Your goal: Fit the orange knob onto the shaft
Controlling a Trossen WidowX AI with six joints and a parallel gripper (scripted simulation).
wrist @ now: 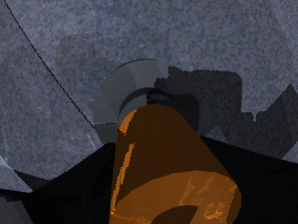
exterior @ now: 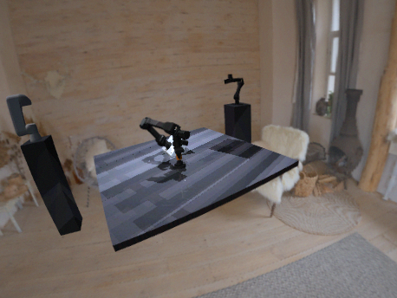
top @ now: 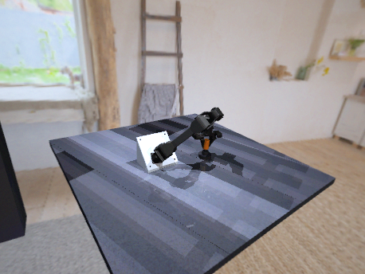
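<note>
My gripper tip is 2 cm below the orange knob. Also, from my gripper tip: dark round pedestal: 4 cm below.
</note>
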